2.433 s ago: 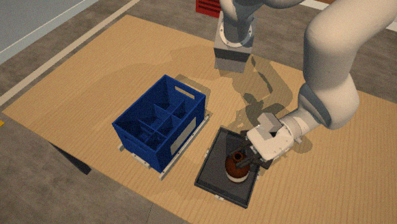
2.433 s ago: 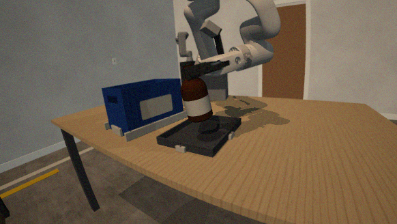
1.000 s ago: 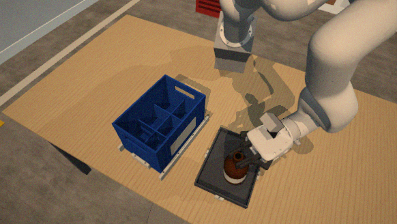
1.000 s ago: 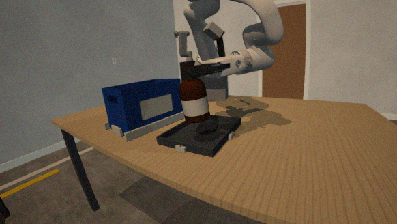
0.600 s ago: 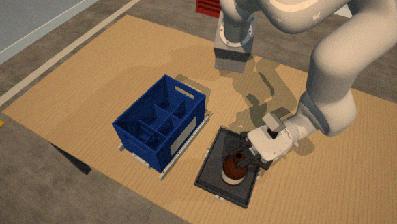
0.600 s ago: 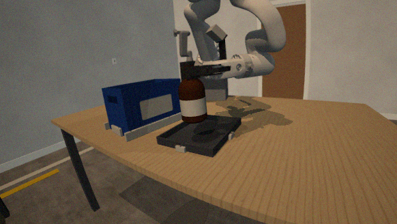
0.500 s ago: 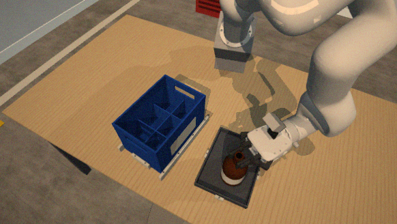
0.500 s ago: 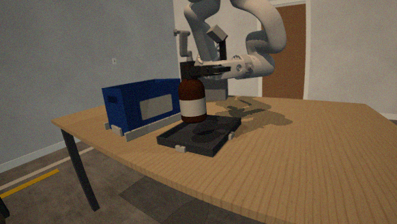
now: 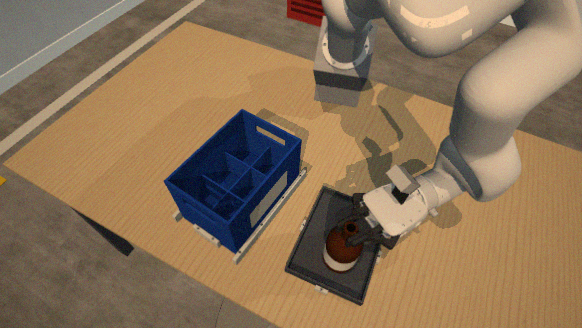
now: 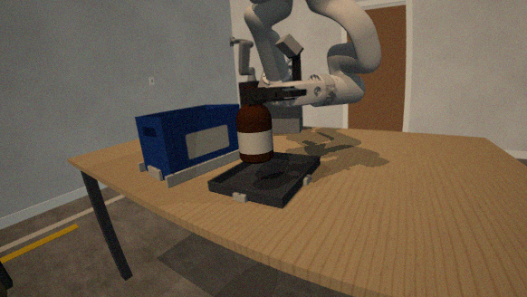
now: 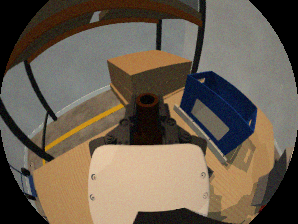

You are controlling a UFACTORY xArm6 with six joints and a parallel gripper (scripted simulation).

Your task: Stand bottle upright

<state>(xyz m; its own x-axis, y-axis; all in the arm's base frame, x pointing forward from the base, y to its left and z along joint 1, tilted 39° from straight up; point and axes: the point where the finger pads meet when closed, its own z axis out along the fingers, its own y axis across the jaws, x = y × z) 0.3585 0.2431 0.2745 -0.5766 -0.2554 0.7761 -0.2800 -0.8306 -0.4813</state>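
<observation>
Right now the brown bottle is 60 mm below my hand. Round my hand: tray (60 mm behind, 30 mm to the right, 200 mm below); then blue crate (20 mm ahead, 300 mm to the right, 120 mm below).
</observation>
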